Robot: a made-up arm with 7 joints. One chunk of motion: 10 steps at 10 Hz.
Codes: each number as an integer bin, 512 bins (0 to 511) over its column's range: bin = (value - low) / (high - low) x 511, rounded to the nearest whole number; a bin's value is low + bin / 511 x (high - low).
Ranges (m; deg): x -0.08..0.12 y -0.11..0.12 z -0.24..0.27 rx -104..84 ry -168..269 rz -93..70
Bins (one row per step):
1: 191 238 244 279 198 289
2: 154 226 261 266 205 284
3: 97 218 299 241 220 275
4: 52 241 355 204 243 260
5: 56 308 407 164 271 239
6: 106 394 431 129 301 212
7: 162 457 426 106 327 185
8: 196 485 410 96 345 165
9: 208 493 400 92 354 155
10: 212 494 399 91 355 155
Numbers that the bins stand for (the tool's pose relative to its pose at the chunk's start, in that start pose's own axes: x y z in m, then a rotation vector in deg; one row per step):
1: -0.0052 -0.0029 0.0035 -1.35 1.33 -0.81
2: -0.0197 -0.0083 0.0205 -6.14 7.31 -2.41
3: -0.0420 -0.0119 0.0584 -15.33 20.14 -5.28
4: -0.0596 -0.0015 0.1143 -28.95 39.81 -10.06
5: -0.0581 0.0286 0.1662 -43.66 63.76 -16.76
6: -0.0385 0.0673 0.1902 -56.54 89.41 -25.38
7: -0.0166 0.0957 0.1852 -65.00 111.65 -33.99
8: -0.0033 0.1083 0.1692 -68.68 127.04 -40.37
9: 0.0014 0.1119 0.1592 -70.15 134.74 -43.56
10: 0.0030 0.1123 0.1582 -70.52 135.59 -43.56

